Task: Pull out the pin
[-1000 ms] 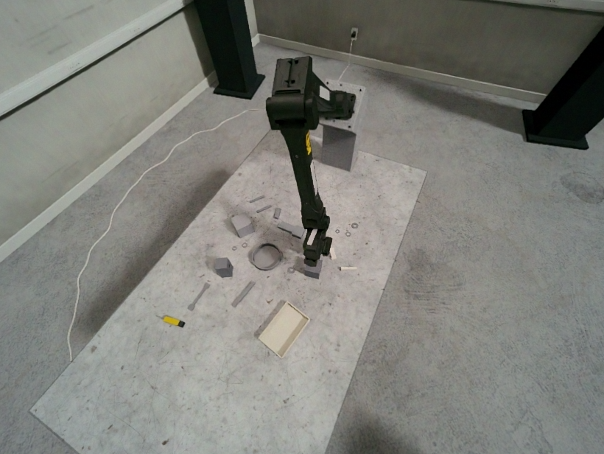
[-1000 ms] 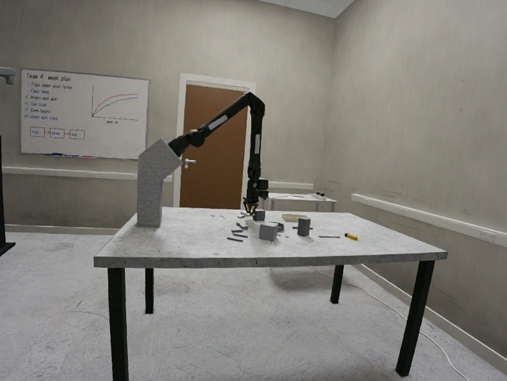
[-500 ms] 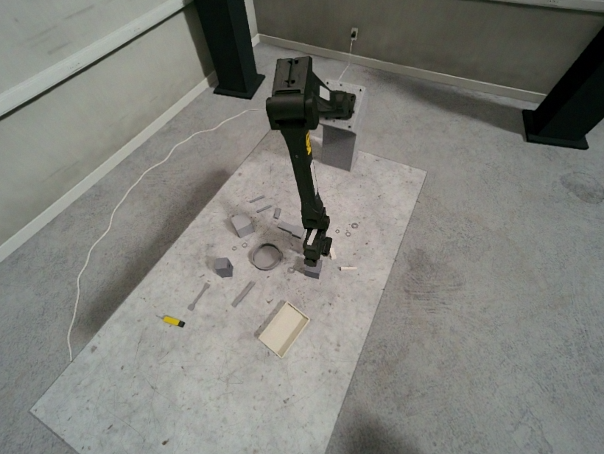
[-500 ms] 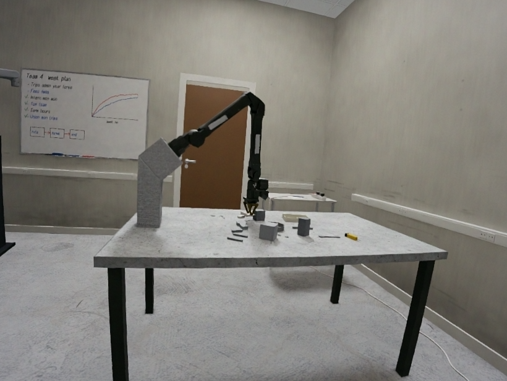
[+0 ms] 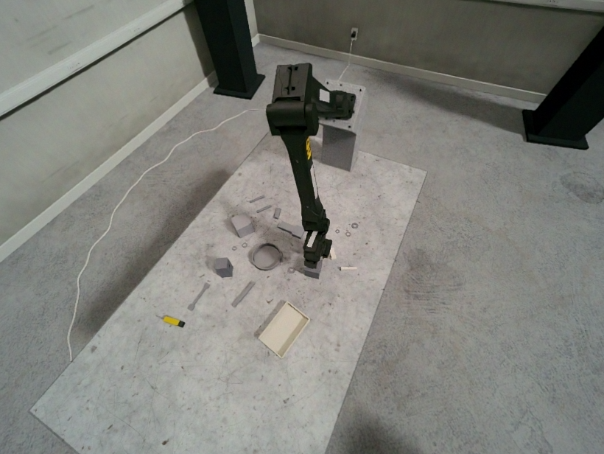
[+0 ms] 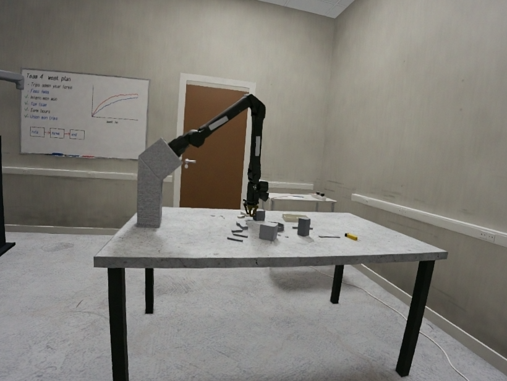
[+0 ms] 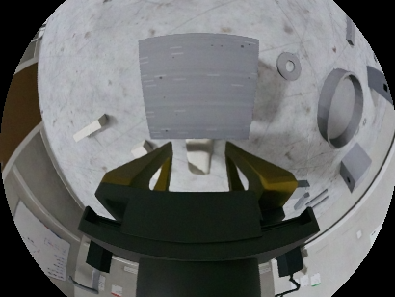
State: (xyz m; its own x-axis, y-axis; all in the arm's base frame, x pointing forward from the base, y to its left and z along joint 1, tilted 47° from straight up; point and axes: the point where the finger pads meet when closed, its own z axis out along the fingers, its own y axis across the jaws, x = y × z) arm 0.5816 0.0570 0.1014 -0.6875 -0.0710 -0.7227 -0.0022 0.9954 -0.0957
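The grey block is 5 cm ahead of my hand. The rest, counted from my hand: round grey dish: 20 cm to the right, 6 cm ahead, 2 cm below; cream tray: 31 cm ahead, 4 cm to the right, 2 cm below.
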